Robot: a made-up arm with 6 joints.
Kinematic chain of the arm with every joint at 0, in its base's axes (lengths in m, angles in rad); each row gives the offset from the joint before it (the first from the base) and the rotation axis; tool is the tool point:
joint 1: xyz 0 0 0.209 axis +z
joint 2: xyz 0 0 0 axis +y
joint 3: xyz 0 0 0.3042 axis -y
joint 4: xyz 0 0 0 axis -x
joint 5: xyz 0.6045 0 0 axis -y
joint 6: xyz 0 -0.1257 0 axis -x
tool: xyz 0 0 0
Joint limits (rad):
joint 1: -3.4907..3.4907
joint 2: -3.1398..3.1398
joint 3: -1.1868..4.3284
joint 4: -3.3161..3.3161
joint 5: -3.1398..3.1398
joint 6: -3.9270..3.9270
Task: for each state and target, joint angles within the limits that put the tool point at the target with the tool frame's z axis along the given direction. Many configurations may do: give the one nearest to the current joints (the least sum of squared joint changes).
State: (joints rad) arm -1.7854 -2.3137 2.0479 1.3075 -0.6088 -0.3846
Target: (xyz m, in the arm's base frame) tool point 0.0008 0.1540 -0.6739 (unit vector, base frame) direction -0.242 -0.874 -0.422
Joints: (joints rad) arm -2.0429 -2.6585 1.8883 0.9866 -0.3811 -0.7594
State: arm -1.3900 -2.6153 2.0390 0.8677 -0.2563 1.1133
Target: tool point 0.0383 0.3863 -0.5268 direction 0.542 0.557 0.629
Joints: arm -1.6702 -2.0077 2.3163 1.5690 0.6300 0.9305
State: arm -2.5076 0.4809 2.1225 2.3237 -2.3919 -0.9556
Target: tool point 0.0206 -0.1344 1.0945 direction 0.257 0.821 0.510
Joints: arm -2.0210 0.4548 1.8980 2.2305 -2.5971 -0.6959
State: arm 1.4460 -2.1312 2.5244 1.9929 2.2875 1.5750
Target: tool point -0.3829 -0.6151 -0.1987 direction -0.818 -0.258 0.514
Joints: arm 0.9753 -1.4339 2.3236 1.3461 2.5026 2.0070
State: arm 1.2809 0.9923 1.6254 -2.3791 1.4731 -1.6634
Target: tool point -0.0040 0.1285 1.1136 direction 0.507 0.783 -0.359
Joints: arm 1.0394 0.2916 2.0002 -2.1477 0.7585 -0.7905
